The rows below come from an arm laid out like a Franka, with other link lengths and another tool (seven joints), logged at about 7 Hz.
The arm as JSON. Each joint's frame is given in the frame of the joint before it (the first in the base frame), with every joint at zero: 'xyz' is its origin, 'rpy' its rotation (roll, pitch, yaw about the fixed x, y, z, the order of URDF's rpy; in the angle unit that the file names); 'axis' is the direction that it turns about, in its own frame. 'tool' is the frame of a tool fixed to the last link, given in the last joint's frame.
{
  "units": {
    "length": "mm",
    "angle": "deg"
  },
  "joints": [
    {
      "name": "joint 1",
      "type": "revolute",
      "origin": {
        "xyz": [
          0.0,
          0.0,
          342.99
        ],
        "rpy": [
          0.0,
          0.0,
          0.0
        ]
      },
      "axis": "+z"
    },
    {
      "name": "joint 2",
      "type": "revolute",
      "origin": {
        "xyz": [
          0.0,
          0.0,
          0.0
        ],
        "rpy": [
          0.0,
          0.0,
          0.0
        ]
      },
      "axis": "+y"
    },
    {
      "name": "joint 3",
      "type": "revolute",
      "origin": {
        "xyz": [
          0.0,
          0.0,
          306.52
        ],
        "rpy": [
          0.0,
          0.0,
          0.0
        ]
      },
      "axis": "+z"
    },
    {
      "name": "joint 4",
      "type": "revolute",
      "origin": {
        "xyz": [
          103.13,
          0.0,
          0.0
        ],
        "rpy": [
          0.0,
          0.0,
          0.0
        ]
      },
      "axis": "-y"
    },
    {
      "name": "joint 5",
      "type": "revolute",
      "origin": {
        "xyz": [
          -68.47,
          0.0,
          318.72
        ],
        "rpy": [
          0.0,
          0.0,
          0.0
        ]
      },
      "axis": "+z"
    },
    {
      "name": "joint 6",
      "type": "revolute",
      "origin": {
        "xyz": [
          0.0,
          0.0,
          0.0
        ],
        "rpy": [
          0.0,
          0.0,
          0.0
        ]
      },
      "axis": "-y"
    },
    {
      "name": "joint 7",
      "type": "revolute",
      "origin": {
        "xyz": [
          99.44,
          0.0,
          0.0
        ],
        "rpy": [
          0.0,
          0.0,
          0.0
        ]
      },
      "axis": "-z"
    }
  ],
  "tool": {
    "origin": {
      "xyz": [
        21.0,
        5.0,
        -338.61
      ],
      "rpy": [
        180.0,
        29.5,
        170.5
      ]
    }
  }
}
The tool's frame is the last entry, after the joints.
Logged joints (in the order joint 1, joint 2, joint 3, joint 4, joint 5, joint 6, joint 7), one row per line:
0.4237 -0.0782 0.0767 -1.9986 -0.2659 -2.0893 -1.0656
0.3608 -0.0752 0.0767 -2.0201 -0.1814 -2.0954 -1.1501
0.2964 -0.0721 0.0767 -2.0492 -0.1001 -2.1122 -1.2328
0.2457 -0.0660 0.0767 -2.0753 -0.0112 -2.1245 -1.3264
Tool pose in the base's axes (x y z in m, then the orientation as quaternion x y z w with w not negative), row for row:
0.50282 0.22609 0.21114 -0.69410 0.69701 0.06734 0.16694
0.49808 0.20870 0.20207 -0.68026 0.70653 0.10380 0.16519
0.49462 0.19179 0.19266 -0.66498 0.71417 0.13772 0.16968
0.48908 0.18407 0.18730 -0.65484 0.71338 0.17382 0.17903
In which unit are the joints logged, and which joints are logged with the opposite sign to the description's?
The joints are logged in radians. Opposite sign: joint 2, joint 6.
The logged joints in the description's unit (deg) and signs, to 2 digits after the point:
24.28 4.48 4.39 -114.51 -15.23 119.71 -61.05
20.67 4.31 4.39 -115.74 -10.39 120.06 -65.90
16.98 4.13 4.39 -117.41 -5.74 121.02 -70.63
14.08 3.78 4.39 -118.91 -0.64 121.72 -76.00

